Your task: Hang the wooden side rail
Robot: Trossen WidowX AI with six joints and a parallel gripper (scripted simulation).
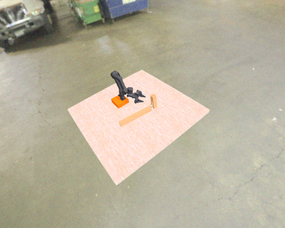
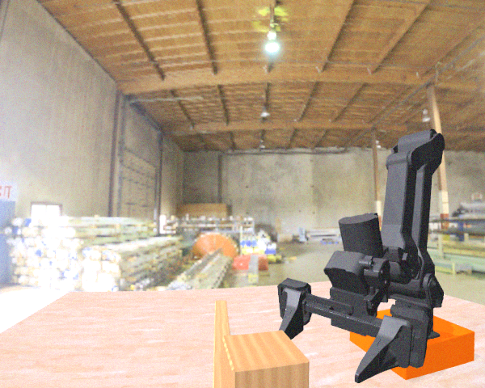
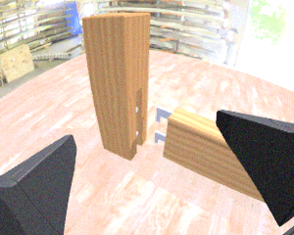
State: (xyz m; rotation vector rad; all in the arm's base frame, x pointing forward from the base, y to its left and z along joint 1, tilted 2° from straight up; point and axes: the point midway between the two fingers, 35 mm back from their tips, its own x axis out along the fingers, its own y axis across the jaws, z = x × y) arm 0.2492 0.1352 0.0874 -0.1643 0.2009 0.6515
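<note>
My gripper tip is 70 mm to the right of the headboard post, 70 mm short of it and 40 mm above it.
</note>
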